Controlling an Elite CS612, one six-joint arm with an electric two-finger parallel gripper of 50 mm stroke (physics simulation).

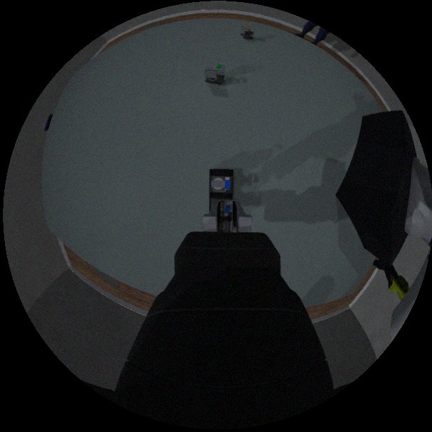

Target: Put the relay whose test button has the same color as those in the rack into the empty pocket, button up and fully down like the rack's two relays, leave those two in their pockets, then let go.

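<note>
The dark rack (221, 172) lies lengthwise in front of the gripper. A relay with a blue test button (218, 184) sits button up in its far pocket. My gripper (226, 208) is shut on another relay with a blue button (227, 209), at the rack just nearer than the far pocket. The fingers cover this relay's sides, and how deep it sits cannot be told. The near end of the rack is hidden by the fingers and gripper body. A relay with a green button (212, 75) lies farther off, and a small relay with an orange top (247, 33) lies near the far edge.
A large black faceted shape (380, 185) stands at the right, with a pale part beside it. A yellow-green item (398, 287) shows below it. Dark blue leg-like shapes (320, 35) show beyond the table's far right edge. Shadows fall right of the rack.
</note>
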